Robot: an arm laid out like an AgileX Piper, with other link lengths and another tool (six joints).
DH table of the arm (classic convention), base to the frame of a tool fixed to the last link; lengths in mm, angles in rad. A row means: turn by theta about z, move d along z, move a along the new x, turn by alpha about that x. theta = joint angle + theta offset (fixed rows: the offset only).
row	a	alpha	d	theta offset
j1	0	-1.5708	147.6	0
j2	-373.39	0	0	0.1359
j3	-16.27	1.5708	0	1.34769
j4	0	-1.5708	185.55	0
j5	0	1.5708	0	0
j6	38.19	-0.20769	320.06	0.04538
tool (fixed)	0	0	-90.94	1.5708
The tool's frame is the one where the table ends.
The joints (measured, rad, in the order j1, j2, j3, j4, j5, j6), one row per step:
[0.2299, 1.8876, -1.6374, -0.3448, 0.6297, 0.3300]
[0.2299, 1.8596, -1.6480, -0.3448, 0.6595, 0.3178]
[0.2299, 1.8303, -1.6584, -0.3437, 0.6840, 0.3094]
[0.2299, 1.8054, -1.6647, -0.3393, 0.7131, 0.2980]
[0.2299, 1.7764, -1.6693, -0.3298, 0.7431, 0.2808]
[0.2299, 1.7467, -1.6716, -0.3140, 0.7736, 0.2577]
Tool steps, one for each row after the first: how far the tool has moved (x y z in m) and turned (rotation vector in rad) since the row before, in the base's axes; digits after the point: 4 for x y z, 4 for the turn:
[-0.0070, -0.0038, 0.0133, -0.0080, -0.0102, -0.0017]
[-0.0069, -0.0031, 0.0142, -0.0023, -0.0158, -0.0028]
[-0.0082, -0.0031, 0.0098, -0.0041, -0.0023, -0.0025]
[-0.0098, -0.0027, 0.0104, -0.0029, -0.0022, 0.0011]
[-0.0108, -0.0019, 0.0093, -0.0014, 0.0017, 0.0054]

